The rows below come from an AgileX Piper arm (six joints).
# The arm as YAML. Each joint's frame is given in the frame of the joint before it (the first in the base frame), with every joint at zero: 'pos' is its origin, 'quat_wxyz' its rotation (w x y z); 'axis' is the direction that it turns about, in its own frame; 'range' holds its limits. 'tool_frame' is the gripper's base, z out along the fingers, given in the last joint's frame.
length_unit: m
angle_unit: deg
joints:
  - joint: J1
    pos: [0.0, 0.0, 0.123]
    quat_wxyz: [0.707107, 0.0, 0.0, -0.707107]
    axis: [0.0, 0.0, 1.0]
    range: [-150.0, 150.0]
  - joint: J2
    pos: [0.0, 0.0, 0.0]
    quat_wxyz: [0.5, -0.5, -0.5, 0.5]
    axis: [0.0, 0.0, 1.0]
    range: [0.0, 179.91]
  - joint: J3
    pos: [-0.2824, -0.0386, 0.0]
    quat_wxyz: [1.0, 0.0, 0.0, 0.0]
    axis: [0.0, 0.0, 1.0]
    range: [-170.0, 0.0]
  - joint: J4
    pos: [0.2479, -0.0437, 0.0]
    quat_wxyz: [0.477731, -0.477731, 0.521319, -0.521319]
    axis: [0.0, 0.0, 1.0]
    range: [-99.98, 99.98]
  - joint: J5
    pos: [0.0, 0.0, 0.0]
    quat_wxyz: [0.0, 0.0, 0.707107, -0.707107]
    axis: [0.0, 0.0, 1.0]
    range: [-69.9, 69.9]
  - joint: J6
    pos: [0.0, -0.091, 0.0]
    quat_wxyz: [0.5, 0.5, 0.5, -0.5]
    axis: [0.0, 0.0, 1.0]
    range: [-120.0, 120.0]
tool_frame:
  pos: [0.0, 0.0, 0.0]
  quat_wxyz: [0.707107, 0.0, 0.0, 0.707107]
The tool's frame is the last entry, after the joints.
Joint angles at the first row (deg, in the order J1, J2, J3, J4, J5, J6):
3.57, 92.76, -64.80, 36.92, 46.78, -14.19
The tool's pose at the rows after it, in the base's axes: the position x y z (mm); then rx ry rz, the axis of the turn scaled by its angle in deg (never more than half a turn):
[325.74, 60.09, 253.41, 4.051, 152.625, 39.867]
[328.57, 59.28, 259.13, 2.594, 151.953, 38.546]
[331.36, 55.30, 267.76, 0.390, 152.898, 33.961]
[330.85, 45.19, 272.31, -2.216, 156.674, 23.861]
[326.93, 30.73, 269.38, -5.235, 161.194, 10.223]
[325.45, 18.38, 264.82, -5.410, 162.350, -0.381]
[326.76, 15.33, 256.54, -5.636, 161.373, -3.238]
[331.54, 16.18, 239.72, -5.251, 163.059, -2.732]
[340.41, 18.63, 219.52, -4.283, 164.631, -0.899]
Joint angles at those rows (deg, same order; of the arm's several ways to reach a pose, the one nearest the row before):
3.56, 92.76, -65.02, 36.80, 46.78, -14.25
3.57, 92.76, -66.38, 35.55, 47.06, -14.18
3.57, 92.76, -68.94, 30.30, 48.87, -11.84
3.57, 92.76, -71.26, 19.93, 52.25, -7.38
3.57, 92.76, -71.73, 7.92, 55.52, -3.58
3.43, 92.76, -70.93, -0.88, 55.62, 0.00
3.43, 93.11, -69.30, -3.38, 52.78, 1.04
3.43, 95.40, -68.36, -3.00, 51.22, 1.28
3.43, 98.81, -68.14, -1.49, 49.05, 1.28

